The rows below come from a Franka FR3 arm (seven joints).
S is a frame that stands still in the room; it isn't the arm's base.
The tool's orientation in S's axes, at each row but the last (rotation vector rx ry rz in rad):
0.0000 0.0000 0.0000
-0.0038 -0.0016 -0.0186
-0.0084 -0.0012 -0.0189
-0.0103 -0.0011 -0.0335
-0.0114 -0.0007 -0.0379
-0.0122 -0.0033 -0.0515
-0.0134 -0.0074 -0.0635
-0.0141 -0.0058 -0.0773
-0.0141 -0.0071 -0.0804
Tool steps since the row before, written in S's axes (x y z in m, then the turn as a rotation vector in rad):
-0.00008 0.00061 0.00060 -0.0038 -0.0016 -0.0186
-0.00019 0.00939 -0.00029 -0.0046 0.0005 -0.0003
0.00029 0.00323 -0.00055 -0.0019 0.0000 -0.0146
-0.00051 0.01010 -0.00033 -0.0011 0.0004 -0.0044
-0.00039 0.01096 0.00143 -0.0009 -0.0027 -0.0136
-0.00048 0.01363 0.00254 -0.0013 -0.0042 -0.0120
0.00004 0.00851 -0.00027 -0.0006 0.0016 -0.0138
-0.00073 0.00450 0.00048 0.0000 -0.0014 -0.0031
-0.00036 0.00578 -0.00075 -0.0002 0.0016 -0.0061
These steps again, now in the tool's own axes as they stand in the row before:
-0.00008 0.00061 0.00060 -0.0038 -0.0016 -0.0186
-0.00037 0.00939 -0.00025 -0.0046 0.0004 -0.0003
0.00023 0.00324 -0.00052 -0.0019 0.0001 -0.0146
-0.00085 0.01008 -0.00023 -0.0011 0.0004 -0.0044
-0.00080 0.01092 0.00156 -0.0008 -0.0026 -0.0136
-0.00117 0.01356 0.00271 -0.0011 -0.0041 -0.0120
-0.00050 0.00850 -0.00015 -0.0008 0.0017 -0.0138
-0.00107 0.00442 0.00055 0.0001 -0.0014 -0.0031
-0.00083 0.00574 -0.00066 -0.0004 0.0017 -0.0061

